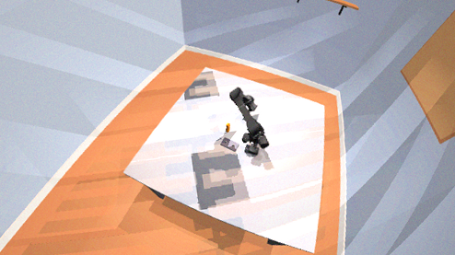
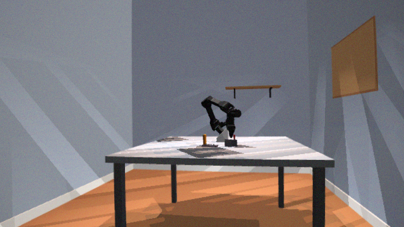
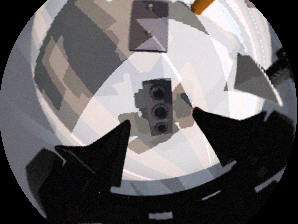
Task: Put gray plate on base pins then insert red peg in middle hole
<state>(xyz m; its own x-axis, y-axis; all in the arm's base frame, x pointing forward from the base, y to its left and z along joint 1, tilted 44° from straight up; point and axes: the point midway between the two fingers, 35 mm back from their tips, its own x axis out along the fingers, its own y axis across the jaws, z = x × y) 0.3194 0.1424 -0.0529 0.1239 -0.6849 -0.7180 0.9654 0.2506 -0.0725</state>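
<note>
Right now my gripper tip is 30 mm above the gray plate. Also, from my gripper tip: red peg: 110 mm behind, 10 mm to the left, 30 mm below; base: 30 mm ahead, 160 mm to the right, 60 mm below; orange peg: 70 mm behind, 230 mm to the right, 30 mm below.
</note>
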